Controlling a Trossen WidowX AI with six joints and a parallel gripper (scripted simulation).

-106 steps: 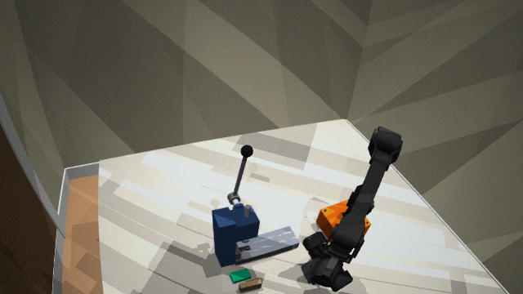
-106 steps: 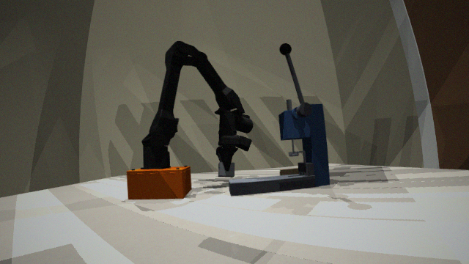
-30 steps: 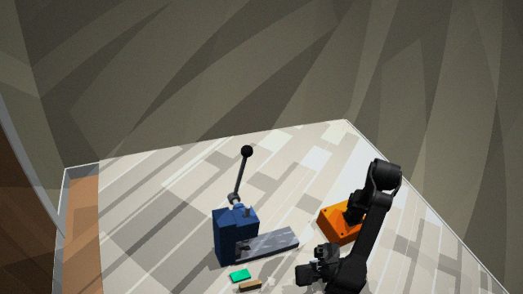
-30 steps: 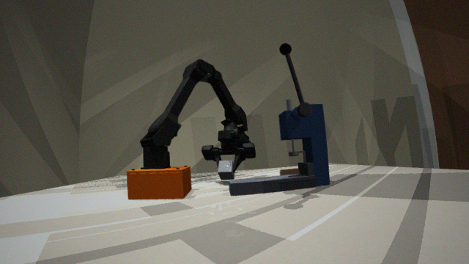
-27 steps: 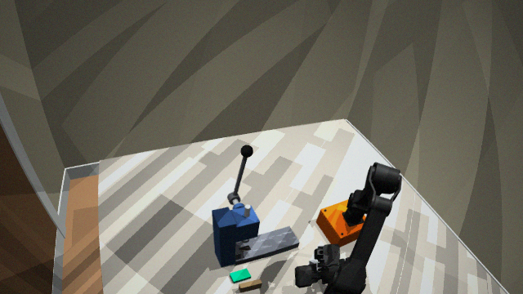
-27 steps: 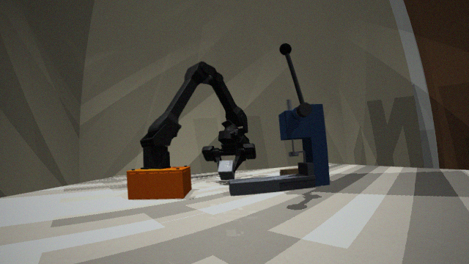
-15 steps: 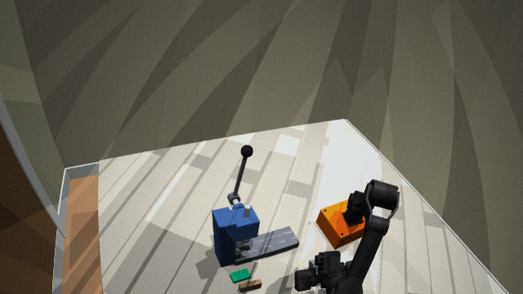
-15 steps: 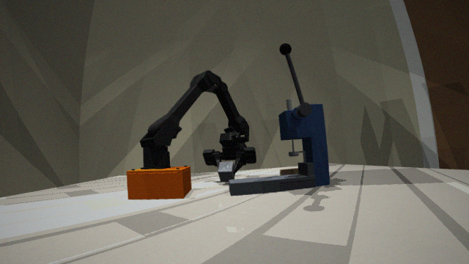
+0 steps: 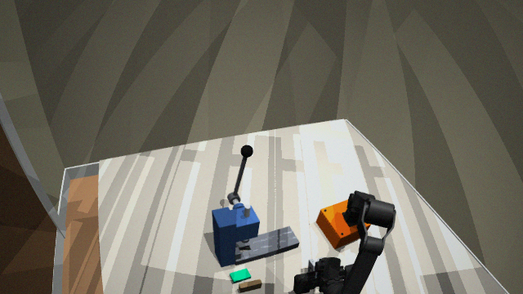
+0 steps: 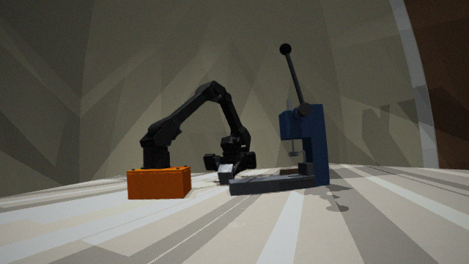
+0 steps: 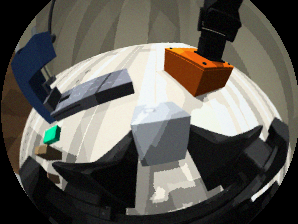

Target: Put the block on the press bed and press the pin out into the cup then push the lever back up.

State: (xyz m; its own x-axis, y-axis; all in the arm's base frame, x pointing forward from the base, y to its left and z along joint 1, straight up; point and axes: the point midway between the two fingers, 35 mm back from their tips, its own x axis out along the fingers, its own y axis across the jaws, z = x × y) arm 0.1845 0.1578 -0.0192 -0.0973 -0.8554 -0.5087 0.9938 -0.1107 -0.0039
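Right now my gripper tip is 1 cm below the round pin and 1 cm short of it. The rest, counted from my gripper tip: punch 20 cm ahead, 12 cm to the right, 12 cm above; green tile 23 cm ahead, 4 cm to the right, 2 cm below; tan piece 21 cm ahead, 1 cm to the left, 1 cm below.
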